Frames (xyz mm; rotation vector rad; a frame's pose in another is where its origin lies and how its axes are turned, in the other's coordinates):
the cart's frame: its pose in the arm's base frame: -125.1 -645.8 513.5 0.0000 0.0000 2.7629
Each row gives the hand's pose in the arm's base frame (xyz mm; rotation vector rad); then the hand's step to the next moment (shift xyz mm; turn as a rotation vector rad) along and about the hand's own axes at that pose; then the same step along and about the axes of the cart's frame.
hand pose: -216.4 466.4 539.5 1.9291 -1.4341 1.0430
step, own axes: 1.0 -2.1 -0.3 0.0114 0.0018 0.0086
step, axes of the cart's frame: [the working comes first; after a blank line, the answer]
step, axes of the arm's base frame: 2.1 0.3 1.1 0.0023 -0.0135 0.0044

-1.8 -1.1 1.1 -0.0071 0.0117 0.0044
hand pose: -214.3 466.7 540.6 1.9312 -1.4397 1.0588
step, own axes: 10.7 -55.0 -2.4 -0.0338 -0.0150 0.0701
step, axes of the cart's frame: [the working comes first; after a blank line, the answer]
step, axes of the arm's base frame: 52.9 13.1 13.1 0.0297 -0.0306 -0.0668

-44.4 -31.7 13.1 -0.0389 0.0175 -0.0668
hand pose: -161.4 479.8 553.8 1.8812 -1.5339 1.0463
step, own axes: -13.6 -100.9 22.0 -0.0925 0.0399 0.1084
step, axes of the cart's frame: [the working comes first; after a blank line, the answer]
step, axes of the arm's base frame: 101.9 15.8 -14.6 -0.0180 -0.0392 -0.1416

-88.9 -52.4 -14.6 0.0022 0.0431 -0.1416
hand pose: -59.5 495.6 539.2 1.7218 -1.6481 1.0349
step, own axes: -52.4 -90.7 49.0 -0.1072 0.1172 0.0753
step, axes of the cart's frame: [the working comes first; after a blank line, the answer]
step, axes of the arm's base frame: 99.5 0.3 -58.9 -0.0989 -0.0124 -0.1448

-92.4 -37.0 -58.9 0.0874 0.0481 -0.1448
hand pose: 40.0 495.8 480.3 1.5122 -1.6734 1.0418
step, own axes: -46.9 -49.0 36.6 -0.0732 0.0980 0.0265
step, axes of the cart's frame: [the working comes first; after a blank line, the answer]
step, axes of the arm's base frame: 56.2 -10.7 -51.6 -0.0865 0.0138 -0.0894

-56.2 -10.8 -51.6 0.0855 0.0191 -0.0894
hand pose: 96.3 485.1 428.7 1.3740 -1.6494 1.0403
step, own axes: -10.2 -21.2 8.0 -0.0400 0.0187 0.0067
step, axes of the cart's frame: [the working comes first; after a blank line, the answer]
step, axes of the arm's base frame: 22.2 -5.4 -9.8 -0.0126 0.0113 -0.0414

-22.6 -3.1 -9.8 0.0158 -0.0058 -0.0414
